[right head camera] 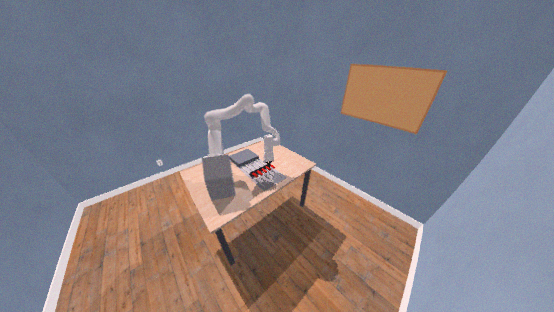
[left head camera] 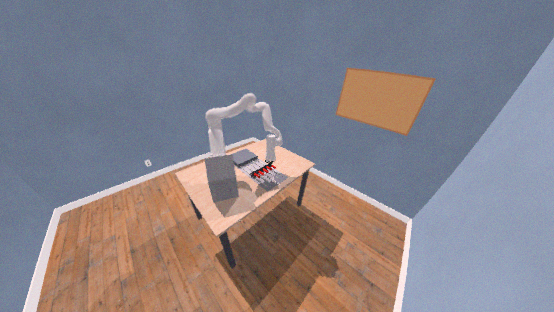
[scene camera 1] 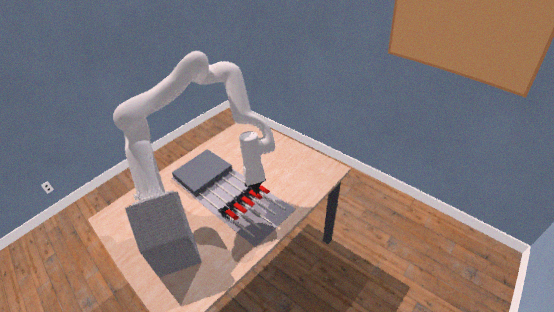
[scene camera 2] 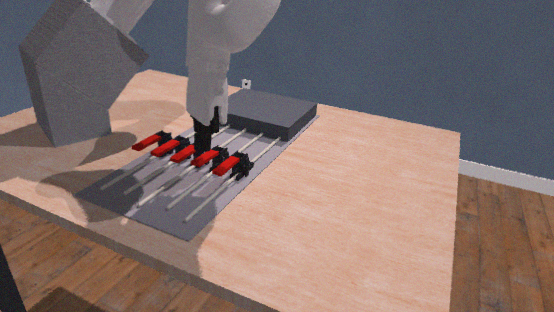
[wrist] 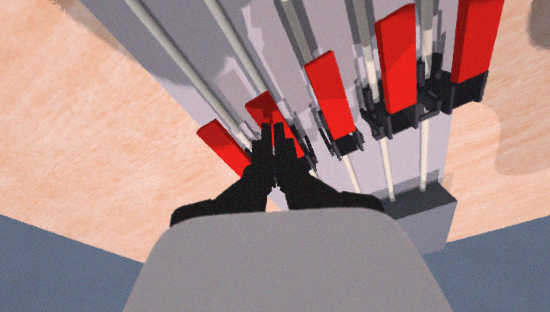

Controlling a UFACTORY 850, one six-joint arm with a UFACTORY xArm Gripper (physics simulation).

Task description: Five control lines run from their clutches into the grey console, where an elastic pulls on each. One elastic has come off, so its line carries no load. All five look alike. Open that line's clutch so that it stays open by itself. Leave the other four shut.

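Observation:
Five red clutch levers stand in a row on the grey plate (scene camera 2: 172,226), among them the near-end lever (scene camera 2: 226,165) (scene camera 1: 264,189) and the far-end lever (scene camera 2: 146,142) (scene camera 1: 231,214). All five look alike and lie low, shut. Pale control lines (scene camera 2: 210,200) (wrist: 190,72) run through the clutches to the dark grey console (scene camera 1: 202,170) (scene camera 2: 275,110) (wrist: 430,225). My gripper (wrist: 272,137) (scene camera 2: 202,149) (scene camera 1: 255,186) is shut and empty. In the wrist view its fingertips overlap the second lever from the left (wrist: 262,105) and partly hide it; whether they touch it I cannot tell. The elastics are hidden.
The grey robot pedestal (scene camera 1: 162,230) (scene camera 2: 75,90) stands beside the plate on the wooden table (scene camera 2: 350,200) (scene camera 1: 300,160). In the wrist view, other red levers (wrist: 330,95) (wrist: 400,60) (wrist: 477,40) stand close to the right of the fingers, and one (wrist: 222,145) to the left.

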